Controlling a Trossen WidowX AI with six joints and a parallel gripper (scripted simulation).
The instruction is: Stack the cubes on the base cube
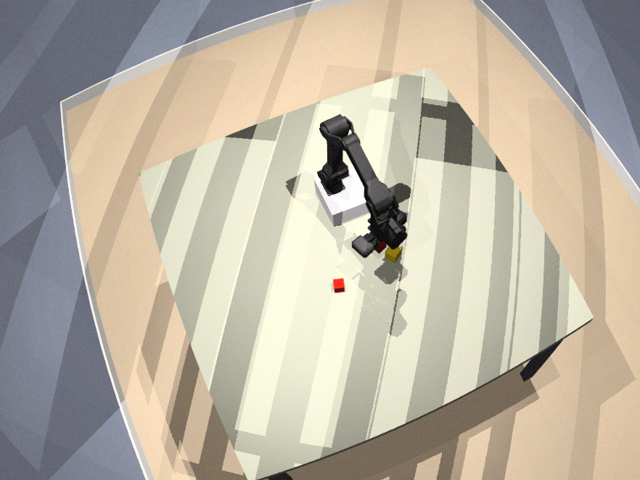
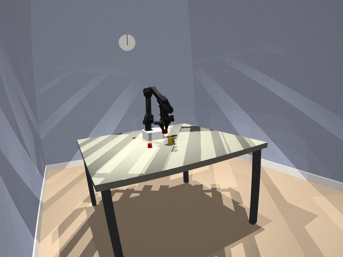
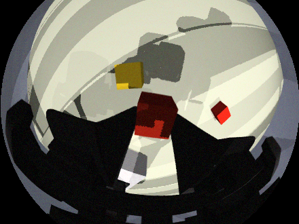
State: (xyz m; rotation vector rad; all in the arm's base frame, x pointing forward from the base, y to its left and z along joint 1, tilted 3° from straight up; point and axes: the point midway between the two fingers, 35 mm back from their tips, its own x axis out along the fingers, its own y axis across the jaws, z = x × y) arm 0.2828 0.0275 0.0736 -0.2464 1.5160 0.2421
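My gripper tip is now 80 mm above the yellow cube, 50 mm to the right of it and 10 mm short of it.
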